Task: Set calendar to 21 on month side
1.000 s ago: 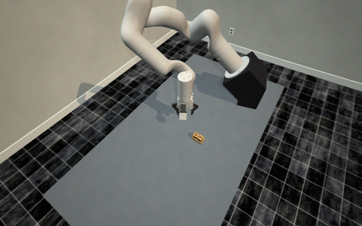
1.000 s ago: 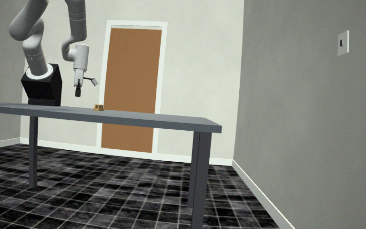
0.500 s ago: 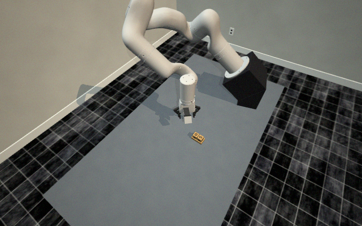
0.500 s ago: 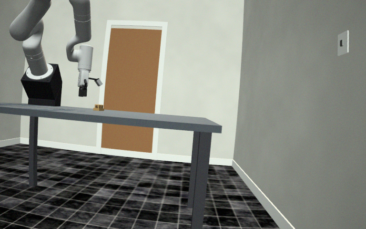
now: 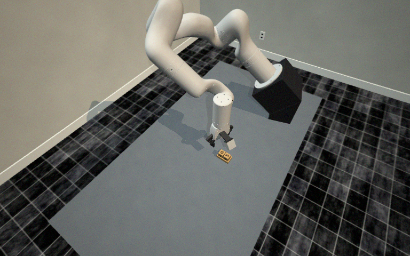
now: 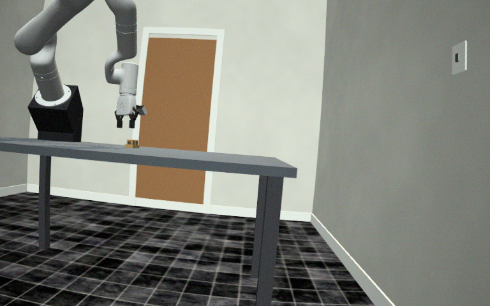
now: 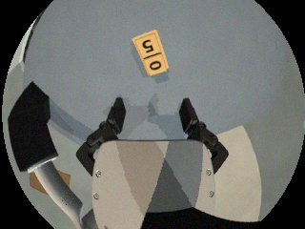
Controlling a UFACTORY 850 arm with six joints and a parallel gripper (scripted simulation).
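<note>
The orange tray lies 10 cm below my hand, 5 cm to the left of it and 2 cm ahead of it.
</note>
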